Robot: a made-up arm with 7 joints.
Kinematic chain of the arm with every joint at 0, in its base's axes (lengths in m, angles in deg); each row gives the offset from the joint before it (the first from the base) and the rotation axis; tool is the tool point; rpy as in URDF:
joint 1: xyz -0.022 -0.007 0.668 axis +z
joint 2: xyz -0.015 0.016 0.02 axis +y
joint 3: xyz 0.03 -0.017 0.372 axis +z
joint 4: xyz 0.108 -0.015 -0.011 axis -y
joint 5: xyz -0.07 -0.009 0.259 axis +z
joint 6: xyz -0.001 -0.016 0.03 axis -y
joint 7: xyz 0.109 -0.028 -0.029 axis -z
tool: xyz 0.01 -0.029 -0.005 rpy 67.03 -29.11 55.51
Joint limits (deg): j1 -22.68..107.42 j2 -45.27..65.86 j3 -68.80..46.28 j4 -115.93..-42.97 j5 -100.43..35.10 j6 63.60..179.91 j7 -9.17..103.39
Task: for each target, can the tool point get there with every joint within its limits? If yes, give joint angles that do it. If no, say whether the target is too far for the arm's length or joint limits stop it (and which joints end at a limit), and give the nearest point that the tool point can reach.
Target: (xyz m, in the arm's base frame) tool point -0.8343 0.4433 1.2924
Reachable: no: too far | nearest point -0.5091 0.3693 1.1448 | short by 0.365 m
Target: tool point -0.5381 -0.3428 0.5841
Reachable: no: joint limits stop it (at a limit: joint 1, joint 2, joint 3, joint 4, joint 6) | nearest point -0.3218 -0.4029 0.9054 | short by 0.392 m
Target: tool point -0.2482 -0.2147 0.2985
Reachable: no: joint limits stop it (at a limit: joint 1, joint 2, joint 4, joint 5, joint 6, joint 7) | nearest point 0.1052 -0.3960 0.4419 | short by 0.422 m
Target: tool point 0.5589 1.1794 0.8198
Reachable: no: too far | nearest point 0.3333 0.7186 0.7692 | short by 0.516 m
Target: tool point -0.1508 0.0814 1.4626
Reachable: yes | joints 9.92 -36.05 29.62 -54.65 -48.12 105.72 47.07
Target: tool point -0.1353 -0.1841 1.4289
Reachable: yes | joints 13.80 -30.15 -14.38 -48.61 -6.88 170.15 47.19
